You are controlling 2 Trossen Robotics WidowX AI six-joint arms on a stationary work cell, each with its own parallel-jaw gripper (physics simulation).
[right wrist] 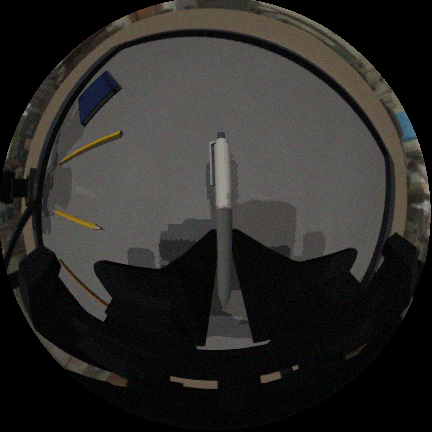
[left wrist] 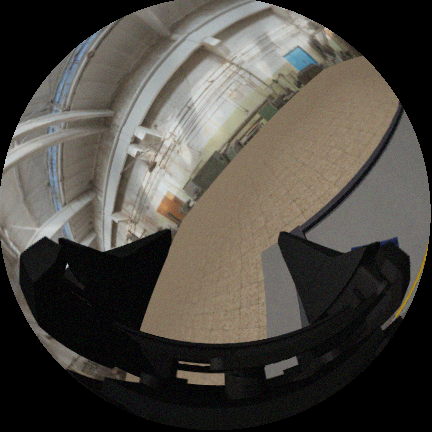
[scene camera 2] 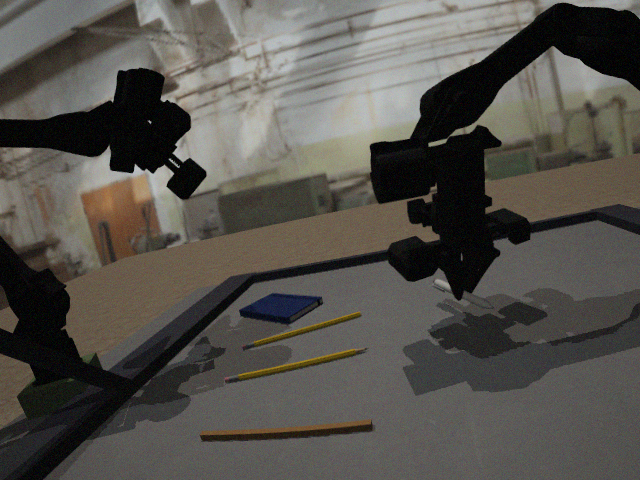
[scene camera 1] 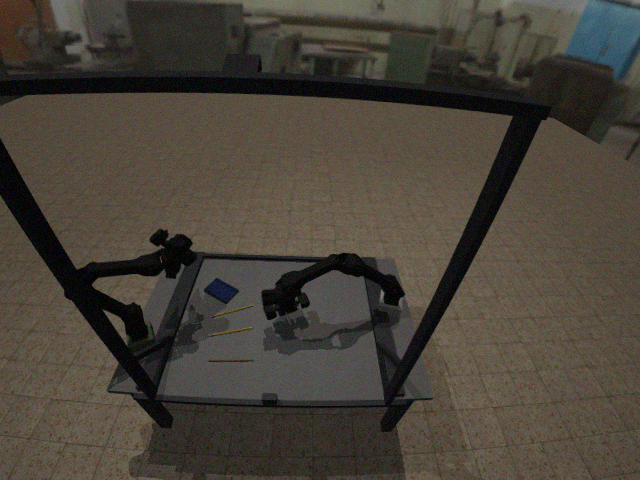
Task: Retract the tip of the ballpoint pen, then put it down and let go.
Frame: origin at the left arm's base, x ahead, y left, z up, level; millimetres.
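Seen in the pictures: left gripper, between the fingertips: (left wrist: 226, 236) (scene camera 2: 171, 159); right gripper, between the fingertips: (right wrist: 223, 234) (scene camera 2: 462, 297) (scene camera 1: 285, 313); left arm's base, origin of its link: (scene camera 1: 139, 333); right arm's base, origin of its link: (scene camera 1: 391, 299).
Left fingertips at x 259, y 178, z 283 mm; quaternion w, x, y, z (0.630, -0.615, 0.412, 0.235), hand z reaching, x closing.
Note:
Pixels of each thing's top centre, then the offset from my left fingertips to it.
- ballpoint pen, centre of its top: (right wrist: 222, 235) (scene camera 2: 459, 288) 355 mm right, 321 mm ahead, 284 mm down
- blue notebook, centre of its top: (scene camera 2: 279, 303) (right wrist: 93, 91) (scene camera 1: 221, 289) 81 mm right, 122 mm ahead, 311 mm down
- brown stick, centre of its top: (scene camera 2: 280, 429) (right wrist: 77, 282) (scene camera 1: 230, 359) 439 mm right, 37 mm ahead, 316 mm down
A ballpoint pen (scene camera 2: 479, 299) (right wrist: 223, 172) with a white upper body, a side clip, a dark push button and a grey lower barrel is held in my right gripper (scene camera 2: 461, 293) (right wrist: 223, 234). The fingers are shut on the grey barrel. In the right wrist view the button points to the top of the picture and the writing end lies between the fingers; whether the point is out is too small to tell. The pen seems slightly tilted and a little above the table. My left gripper (left wrist: 226, 236) is open and empty, raised over the table's left edge area.
A blue notebook (scene camera 1: 221, 290) (scene camera 2: 280, 307) (right wrist: 98, 98) lies at the table's back left. Two yellow pencils (scene camera 1: 232, 311) (scene camera 2: 297, 365) lie in front of it. A brown stick (scene camera 1: 230, 360) (scene camera 2: 286, 430) lies nearer the front. Dark rails border the table.

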